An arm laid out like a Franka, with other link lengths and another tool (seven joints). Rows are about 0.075 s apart.
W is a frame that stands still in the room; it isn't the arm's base.
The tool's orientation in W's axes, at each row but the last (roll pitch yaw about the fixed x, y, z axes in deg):
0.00, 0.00, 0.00
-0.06, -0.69, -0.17
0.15, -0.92, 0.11
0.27, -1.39, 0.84
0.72, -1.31, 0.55
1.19, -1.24, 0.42
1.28, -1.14, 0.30
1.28, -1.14, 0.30
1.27, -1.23, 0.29
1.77, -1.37, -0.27
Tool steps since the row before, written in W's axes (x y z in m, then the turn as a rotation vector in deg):
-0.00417, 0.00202, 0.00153, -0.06, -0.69, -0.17
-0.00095, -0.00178, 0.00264, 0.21, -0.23, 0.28
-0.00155, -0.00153, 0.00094, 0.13, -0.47, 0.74
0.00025, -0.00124, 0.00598, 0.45, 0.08, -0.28
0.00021, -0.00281, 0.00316, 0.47, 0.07, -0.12
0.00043, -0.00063, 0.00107, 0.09, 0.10, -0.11
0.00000, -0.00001, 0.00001, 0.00, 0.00, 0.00
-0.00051, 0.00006, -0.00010, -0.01, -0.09, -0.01
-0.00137, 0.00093, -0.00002, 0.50, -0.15, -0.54
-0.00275, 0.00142, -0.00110, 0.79, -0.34, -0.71
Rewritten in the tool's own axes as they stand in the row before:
-0.00417, 0.00202, 0.00153, -0.06, -0.69, -0.17
-0.00091, -0.00179, 0.00265, 0.21, -0.23, 0.28
-0.00154, -0.00152, 0.00097, 0.14, -0.47, 0.74
0.00038, -0.00122, 0.00598, 0.44, 0.07, -0.29
0.00026, -0.00277, 0.00319, 0.47, 0.06, -0.13
0.00045, -0.00061, 0.00107, 0.09, 0.10, -0.11
0.00000, -0.00001, 0.00001, 0.00, 0.00, 0.00
-0.00051, 0.00006, -0.00009, -0.01, -0.09, -0.01
-0.00137, 0.00094, -0.00001, 0.49, -0.16, -0.55
-0.00278, 0.00137, -0.00108, 0.77, -0.36, -0.72

